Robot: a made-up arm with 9 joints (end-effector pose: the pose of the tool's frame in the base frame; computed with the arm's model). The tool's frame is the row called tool.
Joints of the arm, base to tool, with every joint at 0 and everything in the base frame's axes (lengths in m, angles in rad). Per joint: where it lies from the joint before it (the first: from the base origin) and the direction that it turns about. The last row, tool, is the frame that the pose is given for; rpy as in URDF.
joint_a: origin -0.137 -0.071 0.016 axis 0 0 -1
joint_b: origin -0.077 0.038 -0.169 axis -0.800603 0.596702 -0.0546
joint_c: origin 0.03 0 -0.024 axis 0 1 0
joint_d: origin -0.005 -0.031 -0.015 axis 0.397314 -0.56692 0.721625
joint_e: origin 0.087 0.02 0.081 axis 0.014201 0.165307 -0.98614
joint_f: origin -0.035 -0.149 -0.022 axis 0 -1 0
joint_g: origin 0.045 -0.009 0 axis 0 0 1
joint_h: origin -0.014 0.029 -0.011 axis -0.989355 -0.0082 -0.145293
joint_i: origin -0.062 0.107 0.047 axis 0 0 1
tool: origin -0.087 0 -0.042 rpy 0.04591 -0.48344 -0.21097
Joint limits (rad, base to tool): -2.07..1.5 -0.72..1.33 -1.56..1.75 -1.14..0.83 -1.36..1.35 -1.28..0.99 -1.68..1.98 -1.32..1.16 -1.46..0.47
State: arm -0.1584 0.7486 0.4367 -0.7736 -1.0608 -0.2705 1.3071 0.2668 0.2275
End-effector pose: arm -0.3 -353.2 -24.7 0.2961 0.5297 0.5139 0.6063
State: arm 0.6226 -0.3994 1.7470 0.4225 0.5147 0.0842 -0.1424 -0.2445 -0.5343
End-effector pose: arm -62.6 -29.1 -87.9 0.0031 0.4697 -0.6140 0.6343
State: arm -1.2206 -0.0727 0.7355 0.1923 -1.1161 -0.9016 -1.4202 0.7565 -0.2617
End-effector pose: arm -218.8 -88.5 -345.2 -0.5191 -0.4348 0.4813 0.5566
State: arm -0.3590 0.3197 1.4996 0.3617 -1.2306 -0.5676 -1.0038 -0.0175 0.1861
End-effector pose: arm -184.3 -35.2 -225.3 -0.0856 0.4922 0.2926 0.8154
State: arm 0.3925 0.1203 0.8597 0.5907 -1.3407 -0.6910 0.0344 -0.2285 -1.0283
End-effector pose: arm -133.6 -145.3 -114.4 0.0187 0.1409 0.0433 0.9889
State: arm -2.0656 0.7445 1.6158 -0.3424 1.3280 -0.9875 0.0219 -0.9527 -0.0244
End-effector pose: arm -150.5 22.9 -311.9 -0.3850 -0.5143 -0.3985 0.6546
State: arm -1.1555 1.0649 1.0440 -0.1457 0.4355 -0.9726 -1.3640 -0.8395 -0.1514
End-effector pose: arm -48.7 -200.4 -263.9 -0.7863 -0.4121 -0.3962 0.2345
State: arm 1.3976 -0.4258 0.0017 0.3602 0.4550 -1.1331 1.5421 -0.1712 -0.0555
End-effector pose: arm -429.4 -13.2 -206.9 0.5176 -0.3521 -0.0503 0.7782
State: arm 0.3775 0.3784 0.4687 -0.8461 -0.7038 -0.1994 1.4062 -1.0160 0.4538
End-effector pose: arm -149.1 -394.2 -64.3 0.7651 0.4335 -0.0552 0.4729
